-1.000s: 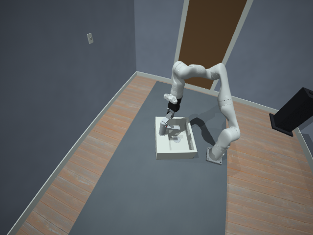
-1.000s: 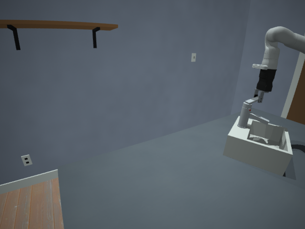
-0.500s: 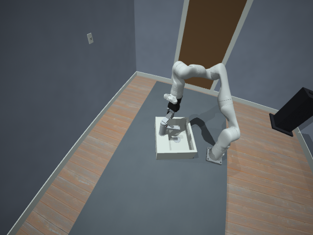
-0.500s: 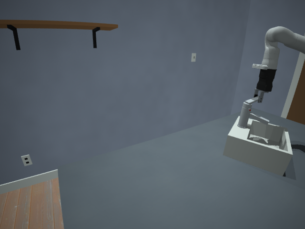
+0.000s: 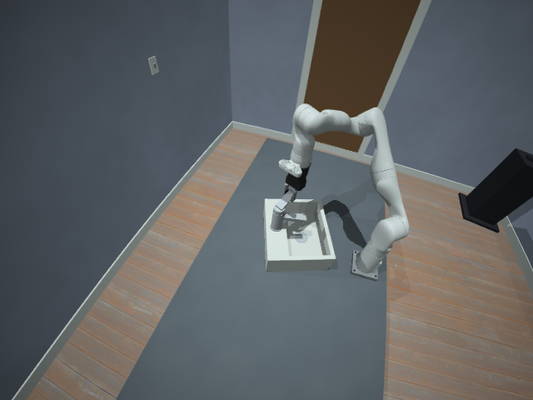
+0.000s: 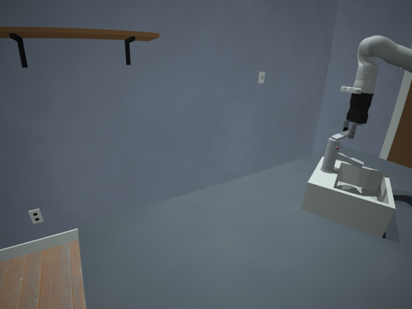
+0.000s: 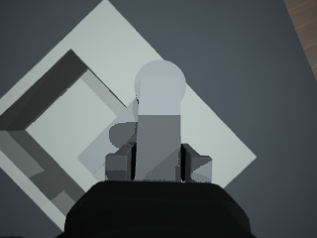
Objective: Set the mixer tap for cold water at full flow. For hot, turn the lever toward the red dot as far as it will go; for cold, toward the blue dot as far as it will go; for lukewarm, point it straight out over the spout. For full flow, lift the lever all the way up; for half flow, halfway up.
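My hand is 1 cm short of the flat lever, 2 cm to the right of it and 1 cm above it. From my hand the other things lie so: white basin: 9 cm behind, 25 cm below; then grey mixer tap: 4 cm to the left, 6 cm below.
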